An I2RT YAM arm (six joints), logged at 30 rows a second.
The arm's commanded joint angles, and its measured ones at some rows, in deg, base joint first. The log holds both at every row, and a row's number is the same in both.
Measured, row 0:
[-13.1 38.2 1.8 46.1 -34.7 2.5]
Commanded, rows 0 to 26:
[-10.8 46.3 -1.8 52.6 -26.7 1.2]
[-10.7 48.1 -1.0 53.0 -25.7 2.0]
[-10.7 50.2 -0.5 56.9 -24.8 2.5]
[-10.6 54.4 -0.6 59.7 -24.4 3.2]
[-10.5 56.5 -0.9 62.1 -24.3 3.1]
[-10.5 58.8 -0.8 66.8 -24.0 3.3]
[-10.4 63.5 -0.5 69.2 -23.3 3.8]
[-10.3 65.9 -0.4 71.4 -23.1 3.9]
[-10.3 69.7 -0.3 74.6 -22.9 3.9]
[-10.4 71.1 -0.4 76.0 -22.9 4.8]
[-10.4 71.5 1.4 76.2 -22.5 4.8]
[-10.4 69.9 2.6 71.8 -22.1 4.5]
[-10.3 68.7 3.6 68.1 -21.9 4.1]
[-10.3 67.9 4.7 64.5 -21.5 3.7]
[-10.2 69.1 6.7 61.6 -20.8 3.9]
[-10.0 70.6 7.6 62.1 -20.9 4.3]
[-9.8 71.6 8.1 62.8 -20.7 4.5]
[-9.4 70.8 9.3 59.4 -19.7 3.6]
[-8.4 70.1 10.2 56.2 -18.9 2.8]
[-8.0 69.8 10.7 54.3 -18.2 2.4]
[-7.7 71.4 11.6 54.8 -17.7 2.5]
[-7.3 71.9 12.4 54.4 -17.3 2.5]
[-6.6 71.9 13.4 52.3 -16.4 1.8]
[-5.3 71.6 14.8 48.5 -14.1 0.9]
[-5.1 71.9 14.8 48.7 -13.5 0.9]
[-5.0 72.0 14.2 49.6 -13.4 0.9]
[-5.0 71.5 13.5 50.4 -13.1 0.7]
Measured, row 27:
[-5.8 71.5 13.5 53.5 -17.0 1.9]
